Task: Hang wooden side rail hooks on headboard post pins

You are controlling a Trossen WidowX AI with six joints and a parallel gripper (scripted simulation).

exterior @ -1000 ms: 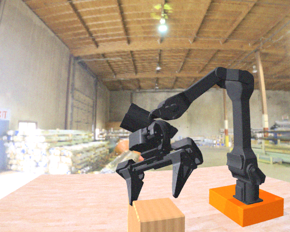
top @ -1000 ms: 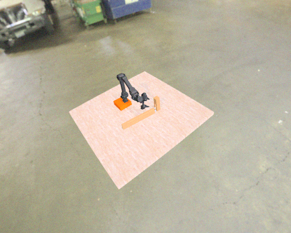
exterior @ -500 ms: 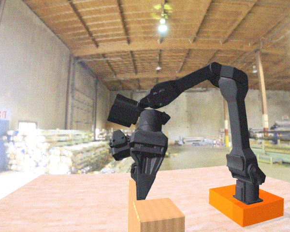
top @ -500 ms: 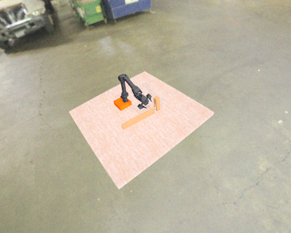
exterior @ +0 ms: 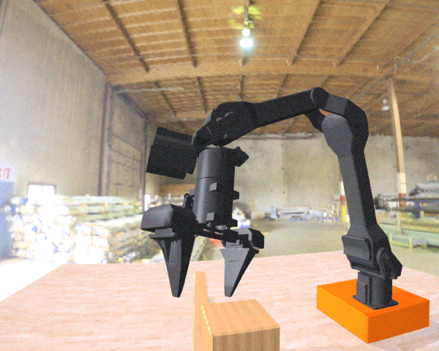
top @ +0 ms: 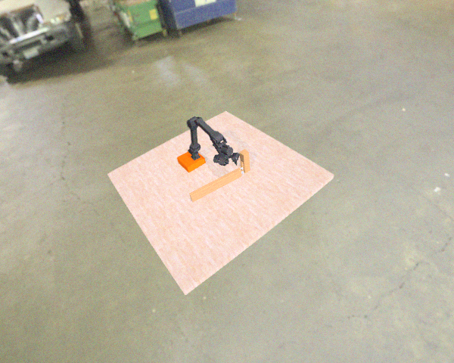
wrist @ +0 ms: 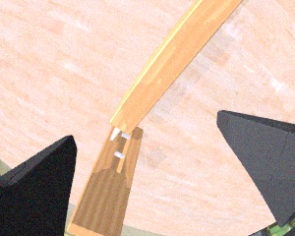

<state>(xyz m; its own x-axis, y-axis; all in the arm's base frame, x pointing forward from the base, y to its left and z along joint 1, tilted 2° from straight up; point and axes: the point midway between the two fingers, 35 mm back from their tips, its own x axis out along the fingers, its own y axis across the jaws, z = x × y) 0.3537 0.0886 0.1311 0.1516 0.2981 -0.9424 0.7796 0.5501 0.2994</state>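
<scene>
Right now my gripper tip is 13 cm to the right of the headboard post, 6 cm above it and 1 cm past it.
</scene>
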